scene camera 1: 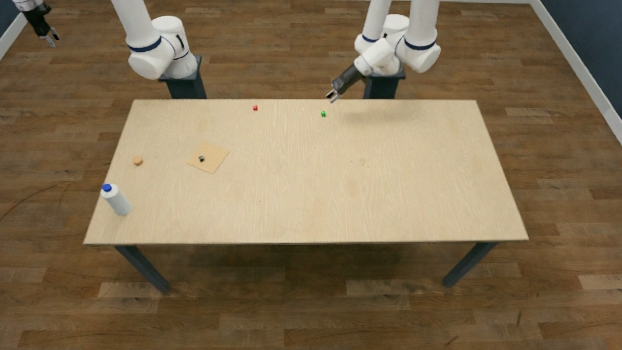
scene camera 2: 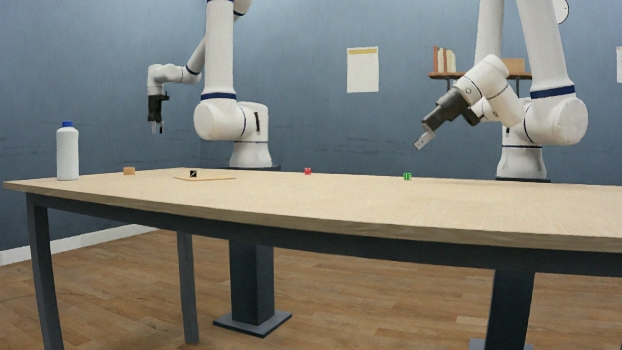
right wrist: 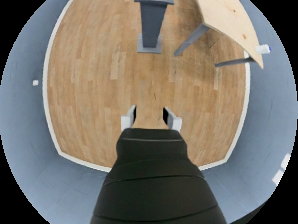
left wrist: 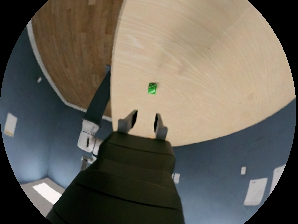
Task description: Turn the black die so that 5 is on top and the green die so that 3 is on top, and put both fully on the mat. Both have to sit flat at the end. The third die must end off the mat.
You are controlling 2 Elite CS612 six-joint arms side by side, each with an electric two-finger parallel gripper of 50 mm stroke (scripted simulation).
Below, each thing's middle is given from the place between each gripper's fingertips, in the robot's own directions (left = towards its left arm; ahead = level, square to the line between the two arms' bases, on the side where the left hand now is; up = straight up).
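My left gripper [scene camera 2: 415, 146] is 30 mm above the white bottle [scene camera 2: 67, 137], and I see that this gripper is also 520 mm short of the bottle and 890 mm to the left of it. My right gripper is 100 mm above the bottle, 910 mm short of it and 520 mm to the right of it.
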